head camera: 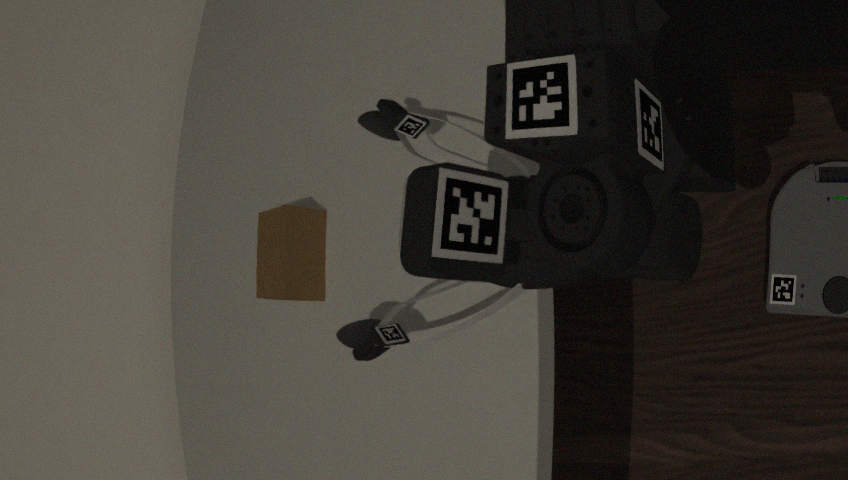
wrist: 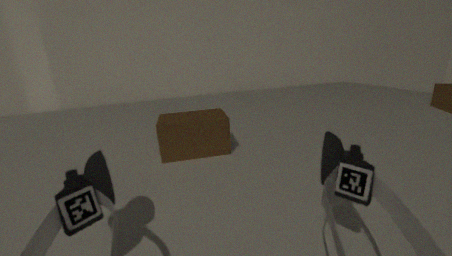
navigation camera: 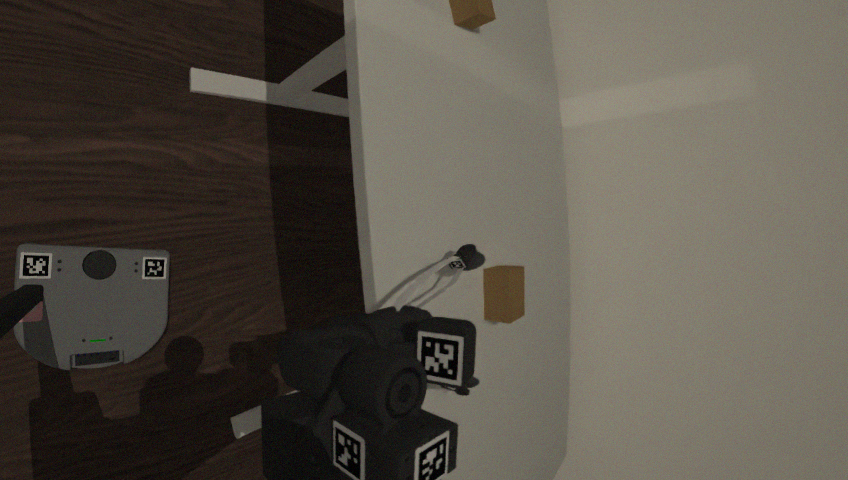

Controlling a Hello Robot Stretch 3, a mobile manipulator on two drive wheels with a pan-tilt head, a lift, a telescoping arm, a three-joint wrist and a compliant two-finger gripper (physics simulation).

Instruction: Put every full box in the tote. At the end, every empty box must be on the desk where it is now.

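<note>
A plain brown box (head camera: 291, 253) (navigation camera: 504, 294) (wrist: 193, 136) sits on the pale desk (head camera: 440, 410) (navigation camera: 446, 148) (wrist: 260, 215). My gripper (head camera: 371, 228) (navigation camera: 468, 321) (wrist: 217, 160) is open, with its fingers wide apart. The box is beyond the fingertips, apart from them, and left of centre between them in the wrist view. Another brown box (navigation camera: 471, 13) is cut off at the top of the navigation view. Part of a brown box (wrist: 442, 97) shows at the right edge of the wrist view. I cannot tell which boxes are full or empty. The tote does not show.
A pale wall (head camera: 89, 237) (navigation camera: 684, 267) stands behind the desk. The desk's front edge (head camera: 545, 386) (navigation camera: 360, 178) runs below my wrist. A white desk foot (navigation camera: 226, 83) sticks out over the dark wood floor (navigation camera: 148, 178). My grey base (head camera: 809, 237) (navigation camera: 113, 309) is on the floor in front.
</note>
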